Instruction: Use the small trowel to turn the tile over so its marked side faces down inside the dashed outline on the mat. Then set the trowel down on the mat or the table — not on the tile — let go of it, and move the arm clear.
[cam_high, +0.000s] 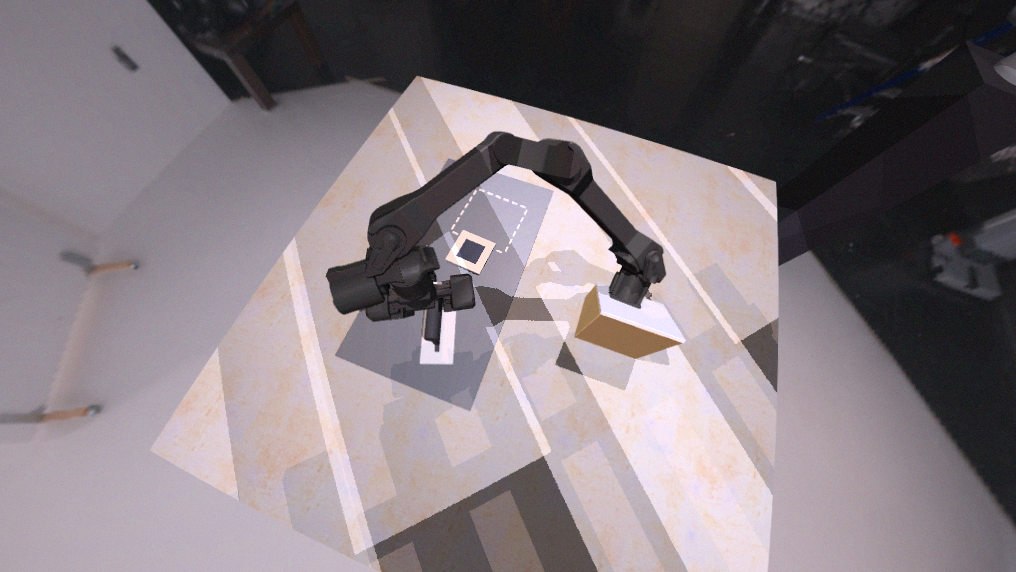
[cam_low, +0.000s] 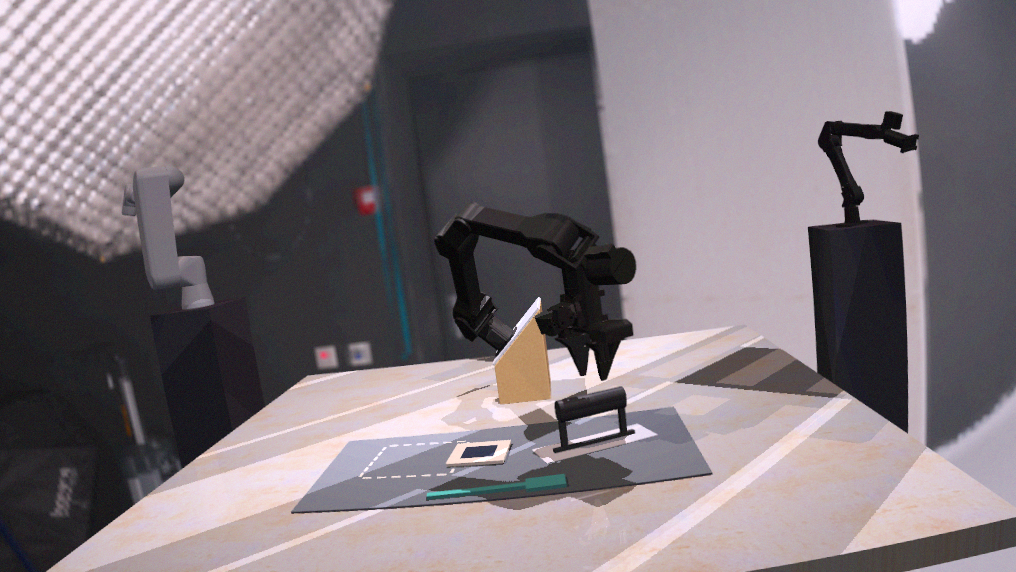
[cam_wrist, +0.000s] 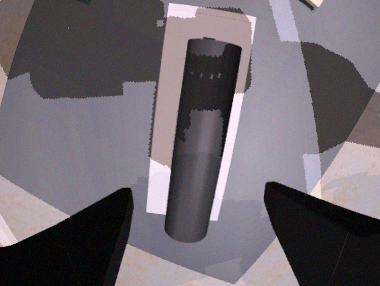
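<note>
Right now the dark mat is 16 cm to the right of my gripper tip, 13 cm below it and 4 cm ahead of it. The rest, counted from my gripper tip: teal trowel: 18 cm ahead, 13 cm to the right, 11 cm below; tan square tile: 21 cm to the right, 11 cm below, 2 cm ahead.
</note>
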